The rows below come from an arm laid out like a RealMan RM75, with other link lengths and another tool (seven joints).
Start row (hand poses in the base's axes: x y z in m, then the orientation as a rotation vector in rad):
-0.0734, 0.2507, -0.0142, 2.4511, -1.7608, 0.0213
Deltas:
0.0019, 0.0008, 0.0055, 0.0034, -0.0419, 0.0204
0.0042, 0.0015, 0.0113, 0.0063, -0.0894, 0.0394
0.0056, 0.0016, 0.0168, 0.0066, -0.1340, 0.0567
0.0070, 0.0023, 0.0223, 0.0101, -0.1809, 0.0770
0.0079, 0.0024, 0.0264, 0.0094, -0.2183, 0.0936
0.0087, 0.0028, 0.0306, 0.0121, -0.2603, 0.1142
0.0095, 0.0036, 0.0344, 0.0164, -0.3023, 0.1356
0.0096, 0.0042, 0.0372, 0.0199, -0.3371, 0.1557
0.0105, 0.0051, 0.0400, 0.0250, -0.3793, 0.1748
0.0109, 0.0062, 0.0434, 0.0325, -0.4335, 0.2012
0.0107, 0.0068, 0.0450, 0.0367, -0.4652, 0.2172
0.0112, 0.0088, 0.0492, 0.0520, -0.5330, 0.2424
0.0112, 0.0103, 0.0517, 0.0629, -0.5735, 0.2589
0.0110, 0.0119, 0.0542, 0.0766, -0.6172, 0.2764
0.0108, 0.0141, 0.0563, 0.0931, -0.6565, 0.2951
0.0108, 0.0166, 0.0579, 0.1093, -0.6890, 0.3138
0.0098, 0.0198, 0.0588, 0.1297, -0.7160, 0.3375
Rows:
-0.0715, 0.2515, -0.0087, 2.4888, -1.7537, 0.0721
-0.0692, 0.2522, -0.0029, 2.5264, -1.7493, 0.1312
-0.0678, 0.2523, 0.0026, 2.5588, -1.7436, 0.1896
-0.0664, 0.2530, 0.0081, 2.5961, -1.7353, 0.2495
-0.0655, 0.2531, 0.0122, -2.6021, 1.7120, -0.2986
-0.0647, 0.2535, 0.0164, -2.5908, 1.6703, -0.3479
-0.0639, 0.2543, 0.0202, -2.5781, 1.6269, -0.3947
-0.0638, 0.2549, 0.0230, -2.5686, 1.5878, -0.4330
-0.0629, 0.2558, 0.0258, -2.5515, 1.5468, -0.4772
-0.0625, 0.2569, 0.0292, -2.5291, 1.4914, -0.5317
-0.0627, 0.2575, 0.0308, -2.5157, 1.4584, -0.5631
-0.0622, 0.2595, 0.0350, -2.4760, 1.3971, -0.6214
-0.0622, 0.2610, 0.0375, -2.4515, 1.3582, -0.6535
-0.0624, 0.2626, 0.0400, -2.4233, 1.3162, -0.6853
-0.0626, 0.2648, 0.0421, -2.3972, 1.2735, -0.7093
-0.0626, 0.2673, 0.0437, -2.3760, 1.2337, -0.7263
-0.0636, 0.2705, 0.0446, -2.3595, 1.1888, -0.7340

